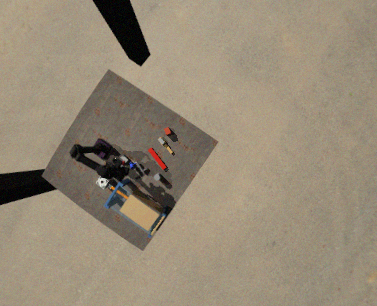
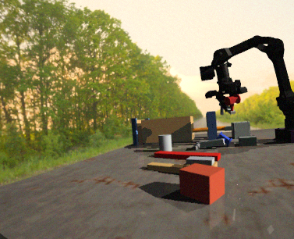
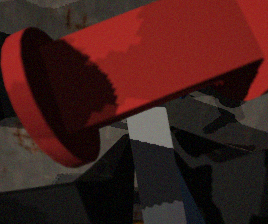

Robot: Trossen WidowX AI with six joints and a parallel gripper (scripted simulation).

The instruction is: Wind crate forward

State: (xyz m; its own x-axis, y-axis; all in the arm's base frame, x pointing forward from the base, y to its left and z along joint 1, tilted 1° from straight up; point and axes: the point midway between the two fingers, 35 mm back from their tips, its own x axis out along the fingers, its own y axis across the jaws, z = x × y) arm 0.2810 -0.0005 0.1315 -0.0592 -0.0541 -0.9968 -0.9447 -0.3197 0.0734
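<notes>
Now: the red knob 4 cm to the left of my gripper tip, 3 cm above it and 1 cm behind it. Also, from my gripper tip: winch handle with red grip: 2 cm above; then blue piece: 12 cm below, 4 cm to the left, 4 cm ahead; then dark block: 13 cm below, 6 cm behind, 2 cm to the left.
</notes>
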